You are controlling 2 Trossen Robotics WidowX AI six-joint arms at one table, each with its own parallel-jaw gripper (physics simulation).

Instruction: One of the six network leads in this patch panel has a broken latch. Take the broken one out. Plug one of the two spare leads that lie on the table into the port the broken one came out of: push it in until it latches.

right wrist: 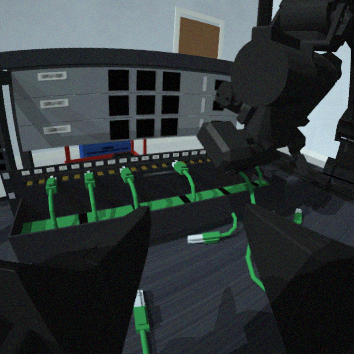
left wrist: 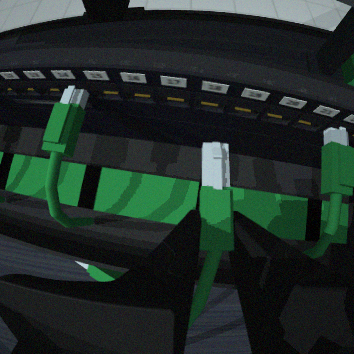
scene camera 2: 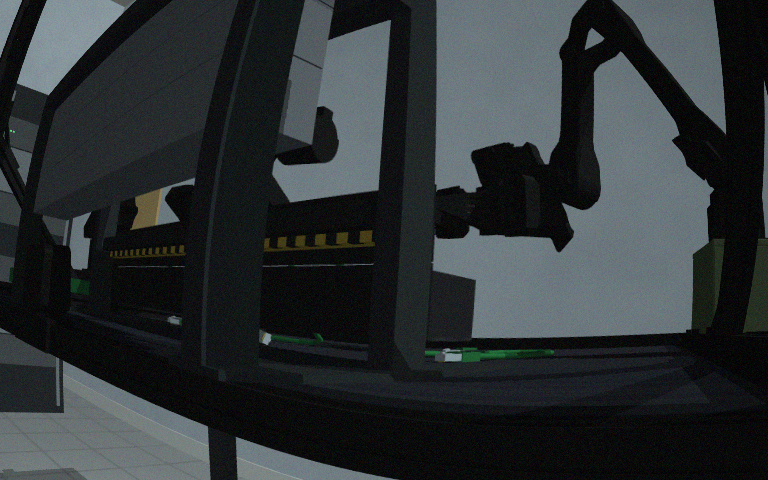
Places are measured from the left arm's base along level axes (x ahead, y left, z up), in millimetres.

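Pixels of known places: left gripper, fingertip midpoint: point(right wrist: 231, 172) point(left wrist: 212, 218); right gripper, fingertip midpoint: point(right wrist: 197, 213); left arm's base, link origin: point(right wrist: 343, 165).
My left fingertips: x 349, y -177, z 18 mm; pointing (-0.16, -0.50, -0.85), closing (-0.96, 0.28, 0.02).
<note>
Ahead of a thing's pixels: the offset from my left fingertips to its top centre. "spot": to the spot under its first point.
The patch panel point(scene camera 2: 320, 240) point(left wrist: 200, 64) point(right wrist: 100, 162) has numbered labels above its ports. My left gripper point(left wrist: 212, 218) is shut on a green lead's plug {18 mm up, 3 mm back, 11 mm right} point(left wrist: 216, 200); its clear head points at the panel, below labels 17 and 18, and stands apart from the ports. Leads at the panel flank it, one {spot: 12 mm up, 58 mm ahead, 56 mm right} point(left wrist: 63, 127) near label 14 and one {spot: 10 mm up, 66 mm back, 7 mm right} point(left wrist: 337, 167) near label 21. More leads {spot: 10 mm up, 244 mm ahead, 125 mm right} point(right wrist: 51, 185) {spot: 10 mm up, 68 mm ahead, 55 mm right} point(right wrist: 180, 167) sit in the panel. My right gripper point(right wrist: 197, 213) is open above the table. Loose leads {spot: 69 mm down, 87 mm ahead, 30 mm left} point(right wrist: 211, 237) point(right wrist: 141, 316) {68 mm down, 88 mm back, 118 mm left} point(right wrist: 298, 216) lie on the table. Latch details are too small to tell.
A dark tray with a green strip point(left wrist: 145, 195) point(right wrist: 165, 203) runs below the ports. The grey rack units {160 mm up, 36 mm ahead, 193 mm right} point(right wrist: 90, 115) stand above the panel. Dark rack posts point(scene camera 2: 237, 186) point(scene camera 2: 416, 186) partly hide the panel in the scene view. The left arm point(right wrist: 260, 70) reaches in beside the panel.
</note>
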